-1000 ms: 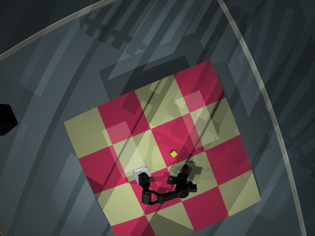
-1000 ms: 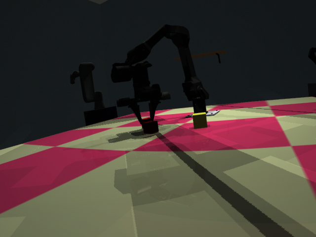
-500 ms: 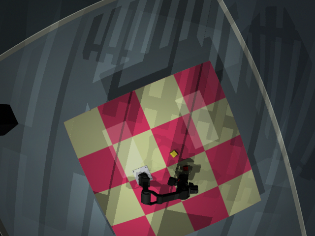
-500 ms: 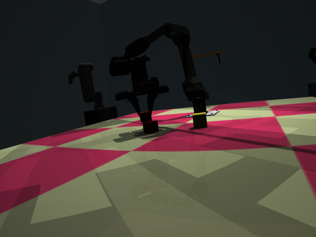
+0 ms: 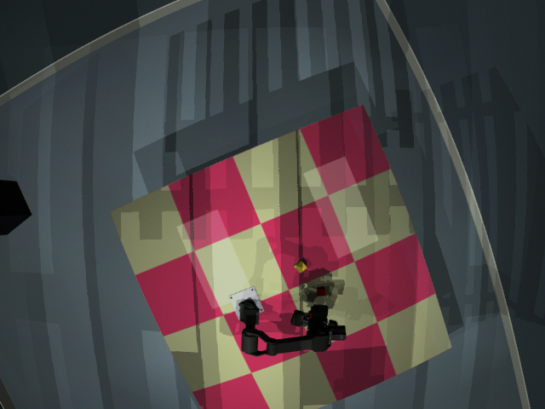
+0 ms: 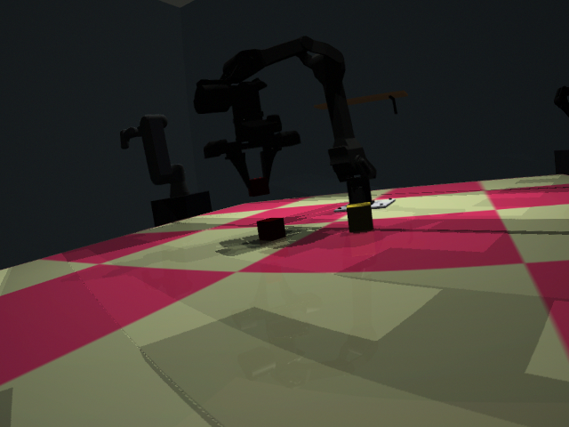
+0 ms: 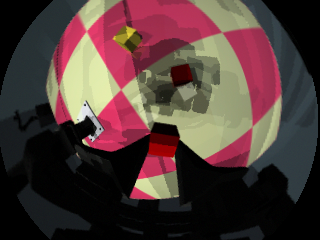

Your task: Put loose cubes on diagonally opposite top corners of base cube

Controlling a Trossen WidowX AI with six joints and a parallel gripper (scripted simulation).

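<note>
Now: gripper tip 200 mm to the right of the yellow base cube, 70 mm short of it and 70 mm above it.
</note>
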